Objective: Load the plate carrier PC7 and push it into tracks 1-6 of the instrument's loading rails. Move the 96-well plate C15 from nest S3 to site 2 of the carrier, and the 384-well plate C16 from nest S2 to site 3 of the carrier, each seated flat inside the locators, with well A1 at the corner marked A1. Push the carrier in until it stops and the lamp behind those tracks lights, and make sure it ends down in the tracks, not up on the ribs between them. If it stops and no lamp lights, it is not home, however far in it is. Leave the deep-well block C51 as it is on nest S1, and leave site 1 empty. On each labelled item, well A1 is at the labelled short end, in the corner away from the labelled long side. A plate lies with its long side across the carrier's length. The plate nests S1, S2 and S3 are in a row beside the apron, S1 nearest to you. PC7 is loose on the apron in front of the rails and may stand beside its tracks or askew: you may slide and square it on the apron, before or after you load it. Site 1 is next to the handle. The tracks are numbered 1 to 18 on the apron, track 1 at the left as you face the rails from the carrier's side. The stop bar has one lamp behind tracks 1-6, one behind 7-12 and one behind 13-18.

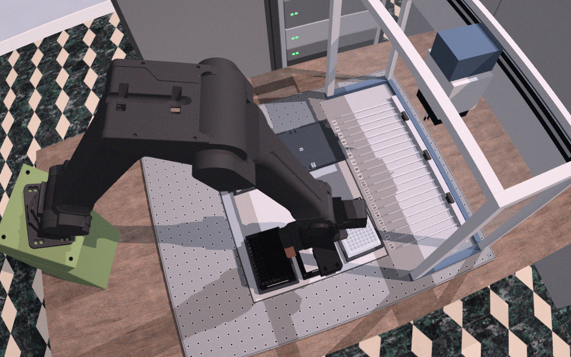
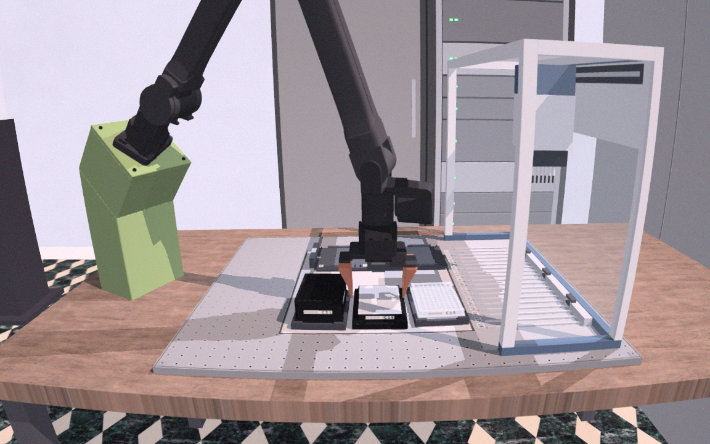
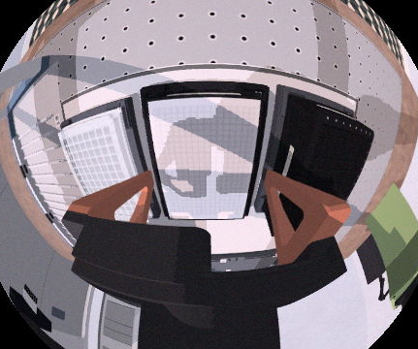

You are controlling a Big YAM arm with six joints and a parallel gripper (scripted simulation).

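Right now my hand is 30 mm above the nest S2. The rest, counted from my hand: white 96-well plate C15 (110 mm ahead, 20 mm below); dark carrier PC7 (260 mm to the left, 40 mm ahead, 20 mm below); nest S3 (110 mm ahead, 30 mm below).
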